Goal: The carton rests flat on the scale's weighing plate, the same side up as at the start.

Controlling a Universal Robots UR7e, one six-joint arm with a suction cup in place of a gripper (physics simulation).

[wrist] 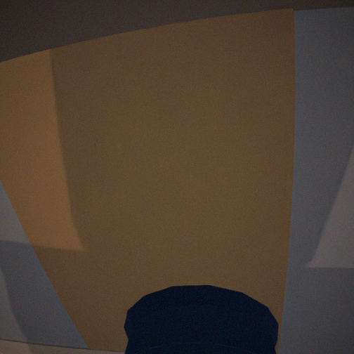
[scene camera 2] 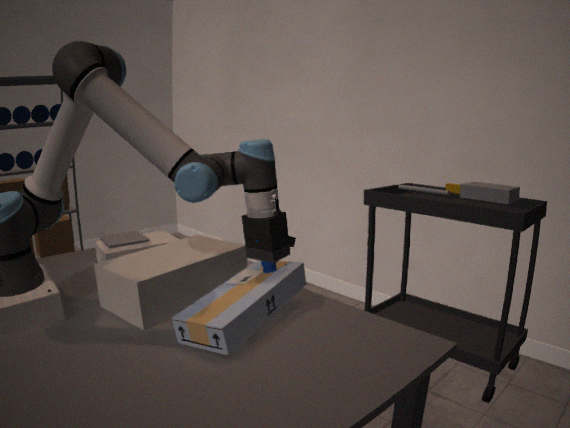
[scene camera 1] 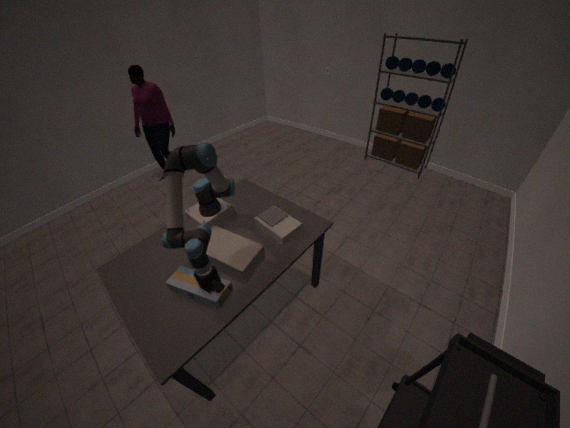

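A carton shows in the wrist view (207,151); a beige box is out of frame in the wrist view. In scene camera 2 the carton and the beige box are visible, and scene camera 1 shows the carton and the box as well. The carton (scene camera 2: 220,321) and the carton (scene camera 1: 170,281) are the same spot on it. The beige box (scene camera 2: 210,247) and the box (scene camera 1: 238,257) are likewise the same spot on it.
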